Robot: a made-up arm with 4 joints.
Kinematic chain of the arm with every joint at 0, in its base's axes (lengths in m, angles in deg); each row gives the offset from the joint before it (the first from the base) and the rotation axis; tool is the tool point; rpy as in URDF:
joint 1: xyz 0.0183 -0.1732 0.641 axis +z
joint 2: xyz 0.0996 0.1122 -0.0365 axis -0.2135 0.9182 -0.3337
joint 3: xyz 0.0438 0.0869 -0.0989 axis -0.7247 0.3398 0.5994
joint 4: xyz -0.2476 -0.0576 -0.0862 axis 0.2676 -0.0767 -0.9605
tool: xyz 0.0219 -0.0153 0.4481 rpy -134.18 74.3 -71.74
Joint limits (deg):
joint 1: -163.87..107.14
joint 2: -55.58..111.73
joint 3: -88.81..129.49
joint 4: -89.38..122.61
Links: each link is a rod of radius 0.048 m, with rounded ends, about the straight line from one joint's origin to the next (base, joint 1, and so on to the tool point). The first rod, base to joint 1, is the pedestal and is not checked.
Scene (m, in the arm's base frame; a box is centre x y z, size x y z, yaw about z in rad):
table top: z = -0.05
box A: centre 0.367 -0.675 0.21 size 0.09 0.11 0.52 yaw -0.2
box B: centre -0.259 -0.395 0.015 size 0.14 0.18 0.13 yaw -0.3
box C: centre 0.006 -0.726 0 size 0.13 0.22 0.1 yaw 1.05
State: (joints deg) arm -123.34 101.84 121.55 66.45
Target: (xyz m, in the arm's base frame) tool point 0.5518 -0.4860 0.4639
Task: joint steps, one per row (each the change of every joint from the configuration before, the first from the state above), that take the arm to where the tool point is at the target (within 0.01 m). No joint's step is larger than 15 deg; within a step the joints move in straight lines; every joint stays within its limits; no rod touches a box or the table.
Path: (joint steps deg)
1: 0.85 -4.98 -13.56 -4.92
2: 0.86 -4.99 -13.56 -4.91
3: 0.85 -4.98 -13.56 -4.92
4: 0.85 -4.99 -13.56 -4.92
5: 14.32 0.20 10.91 4.69
6: 14.32 0.19 10.92 4.69
7: 14.33 0.19 10.91 4.69
8: 14.32 0.19 10.91 4.70
9: -9.00 1.27 5.42 -10.95
10: -8.99 1.27 5.42 -10.95

